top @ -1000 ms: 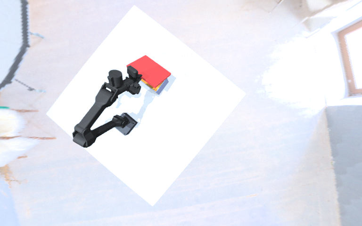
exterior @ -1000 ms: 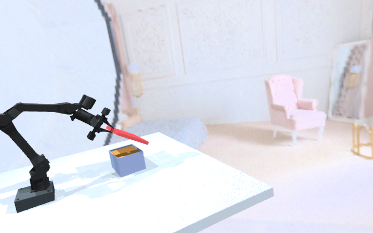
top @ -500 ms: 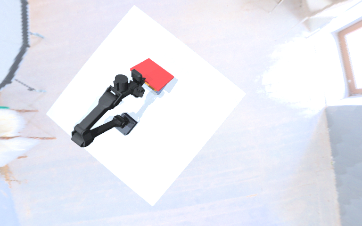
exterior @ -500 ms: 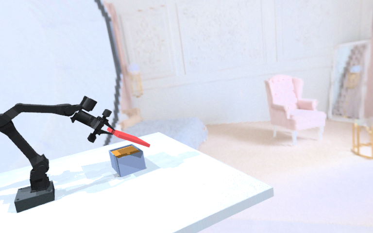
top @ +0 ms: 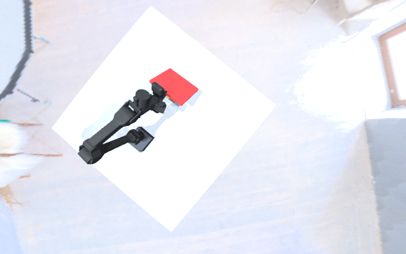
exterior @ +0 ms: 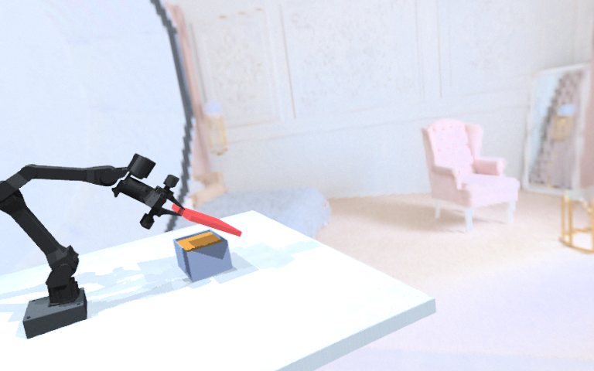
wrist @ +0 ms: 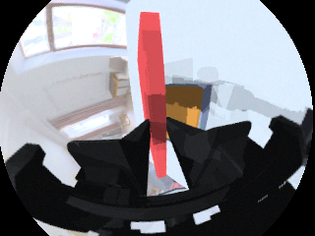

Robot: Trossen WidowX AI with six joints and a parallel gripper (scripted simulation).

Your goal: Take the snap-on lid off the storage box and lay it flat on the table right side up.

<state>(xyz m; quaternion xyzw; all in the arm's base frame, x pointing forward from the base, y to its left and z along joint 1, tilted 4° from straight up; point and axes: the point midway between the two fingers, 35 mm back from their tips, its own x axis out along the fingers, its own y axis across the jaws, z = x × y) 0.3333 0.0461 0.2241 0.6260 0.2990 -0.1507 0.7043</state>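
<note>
Right now the red lid is 7 cm ahead of my gripper tip, 4 cm below it and 2 cm to the left of it. Also, from my gripper tip: blue-grey storage box (18 cm below, 7 cm to the left, 3 cm ahead).
</note>
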